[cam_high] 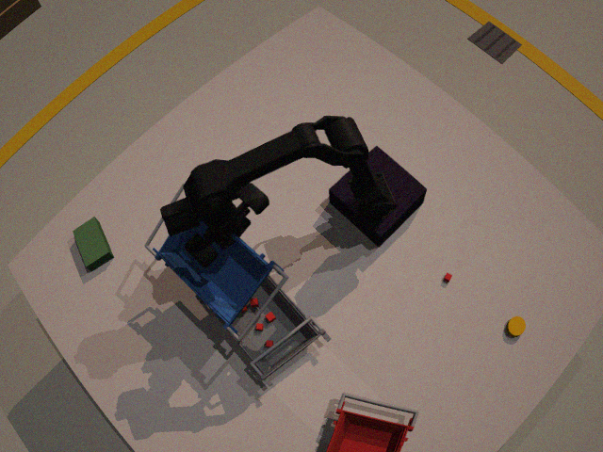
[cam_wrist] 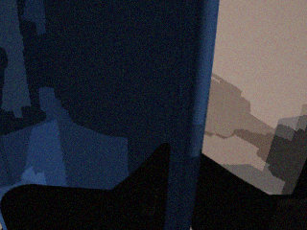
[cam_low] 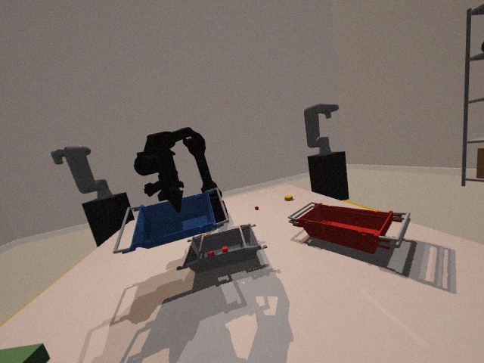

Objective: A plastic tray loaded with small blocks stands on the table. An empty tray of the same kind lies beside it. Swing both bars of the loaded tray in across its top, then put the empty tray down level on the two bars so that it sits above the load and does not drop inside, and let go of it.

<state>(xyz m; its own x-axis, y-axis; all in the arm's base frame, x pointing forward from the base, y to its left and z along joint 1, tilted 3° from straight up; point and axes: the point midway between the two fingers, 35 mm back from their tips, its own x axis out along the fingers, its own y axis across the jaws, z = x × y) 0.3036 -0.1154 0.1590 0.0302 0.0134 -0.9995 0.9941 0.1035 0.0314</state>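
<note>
Now: the blue tray 70 mm ahead of my gripper tip and 10 mm to the left of it. From my gripper tip the other things lie so: yellow disc: 380 mm behind, 570 mm to the left, 170 mm below; then green block: 290 mm ahead, 330 mm to the right, 160 mm below.
</note>
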